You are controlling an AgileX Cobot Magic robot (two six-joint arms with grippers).
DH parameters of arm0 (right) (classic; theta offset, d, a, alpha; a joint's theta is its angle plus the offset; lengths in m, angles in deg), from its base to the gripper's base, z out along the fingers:
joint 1: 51.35 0.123 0 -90
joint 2: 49.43 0 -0.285 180
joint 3: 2.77 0 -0.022 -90
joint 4: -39.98 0.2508 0 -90
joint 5: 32.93 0 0.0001 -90
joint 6: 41.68 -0.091 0 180
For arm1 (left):
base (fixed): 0 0 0 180
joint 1: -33.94 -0.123 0 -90
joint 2: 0.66 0 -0.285 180
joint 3: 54.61 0 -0.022 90
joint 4: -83.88 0.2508 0 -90
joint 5: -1.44 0 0.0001 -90
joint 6: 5.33 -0.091 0 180
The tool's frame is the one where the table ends.
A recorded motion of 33 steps. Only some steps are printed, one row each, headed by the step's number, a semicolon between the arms.
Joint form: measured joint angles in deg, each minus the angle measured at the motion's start. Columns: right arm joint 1, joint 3, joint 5, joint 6, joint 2, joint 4; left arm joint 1, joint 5, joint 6, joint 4, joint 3, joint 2.
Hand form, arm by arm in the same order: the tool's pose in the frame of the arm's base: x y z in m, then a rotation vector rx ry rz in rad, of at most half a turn. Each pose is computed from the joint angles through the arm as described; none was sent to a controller.
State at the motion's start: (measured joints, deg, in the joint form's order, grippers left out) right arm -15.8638 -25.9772 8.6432 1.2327 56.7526 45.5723; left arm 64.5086 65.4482 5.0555 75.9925 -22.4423 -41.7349
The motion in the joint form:
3: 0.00 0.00 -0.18 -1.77 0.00 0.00; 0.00 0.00 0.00 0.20 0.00 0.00
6: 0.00 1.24 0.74 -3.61 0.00 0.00; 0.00 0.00 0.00 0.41 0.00 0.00
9: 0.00 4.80 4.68 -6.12 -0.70 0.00; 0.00 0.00 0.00 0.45 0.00 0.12
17: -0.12 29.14 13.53 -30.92 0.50 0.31; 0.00 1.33 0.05 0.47 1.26 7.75
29: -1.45 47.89 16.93 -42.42 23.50 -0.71; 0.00 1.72 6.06 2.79 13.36 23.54
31: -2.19 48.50 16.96 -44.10 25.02 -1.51; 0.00 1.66 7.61 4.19 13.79 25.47
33: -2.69 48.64 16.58 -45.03 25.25 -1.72; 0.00 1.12 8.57 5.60 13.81 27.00
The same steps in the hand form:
3: 0.2424 0.1800 0.1649 -1.7647 2.3966 0.0929; 0.0637 -0.0503 0.3374 0.4145 2.4100 -0.4996
6: 0.2452 0.1822 0.1696 -1.7248 2.4196 0.0983; 0.0639 -0.0501 0.3374 0.4148 2.4094 -0.4949
9: 0.2505 0.1865 0.1867 -1.6753 2.4486 0.1103; 0.0635 -0.0498 0.3376 0.4147 2.4072 -0.4947
17: 0.2969 0.2201 0.2881 -1.0481 2.5293 0.2489; 0.0383 -0.0350 0.3383 0.4095 2.3186 -0.5228
29: 0.3740 0.2606 0.2117 -0.8078 2.7643 0.2296; 0.0071 -0.0127 0.2853 0.2857 2.2847 -0.5443
31: 0.3809 0.2568 0.2023 -0.7602 2.7929 0.2082; 0.0041 -0.0086 0.2835 0.2519 2.2599 -0.5385
33: 0.3843 0.2538 0.2013 -0.7257 2.7967 0.2066; 0.0019 -0.0050 0.2841 0.2284 2.2237 -0.5311

